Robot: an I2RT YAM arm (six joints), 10 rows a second.
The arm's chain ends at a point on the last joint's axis. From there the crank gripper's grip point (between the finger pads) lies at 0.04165 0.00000 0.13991 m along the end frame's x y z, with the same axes.
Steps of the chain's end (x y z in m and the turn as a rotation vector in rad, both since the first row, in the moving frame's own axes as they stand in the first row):
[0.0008 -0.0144 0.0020 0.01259 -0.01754 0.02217]
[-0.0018 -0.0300 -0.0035 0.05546 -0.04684 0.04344]
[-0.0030 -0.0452 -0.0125 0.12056 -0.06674 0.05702]
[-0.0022 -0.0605 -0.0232 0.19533 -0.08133 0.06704]
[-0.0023 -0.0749 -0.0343 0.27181 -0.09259 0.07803]
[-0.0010 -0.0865 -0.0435 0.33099 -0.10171 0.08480]
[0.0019 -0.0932 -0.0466 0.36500 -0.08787 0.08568]
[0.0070 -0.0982 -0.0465 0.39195 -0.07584 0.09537]
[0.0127 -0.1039 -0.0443 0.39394 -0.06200 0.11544]
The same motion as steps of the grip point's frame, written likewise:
[-0.0017 -0.0153 0.0027 0.01259 -0.01754 0.02217]
[-0.0083 -0.0361 -0.0019 0.05546 -0.04684 0.04344]
[-0.0120 -0.0601 -0.0109 0.12056 -0.06674 0.05702]
[-0.0128 -0.0855 -0.0227 0.19533 -0.08133 0.06704]
[-0.0139 -0.1102 -0.0358 0.27181 -0.09259 0.07803]
[-0.0133 -0.1297 -0.0471 0.33099 -0.10171 0.08480]
[-0.0082 -0.1407 -0.0521 0.36500 -0.08787 0.08568]
[-0.0010 -0.1488 -0.0537 0.39195 -0.07584 0.09537]
[0.0071 -0.1538 -0.0518 0.39394 -0.06200 0.11544]

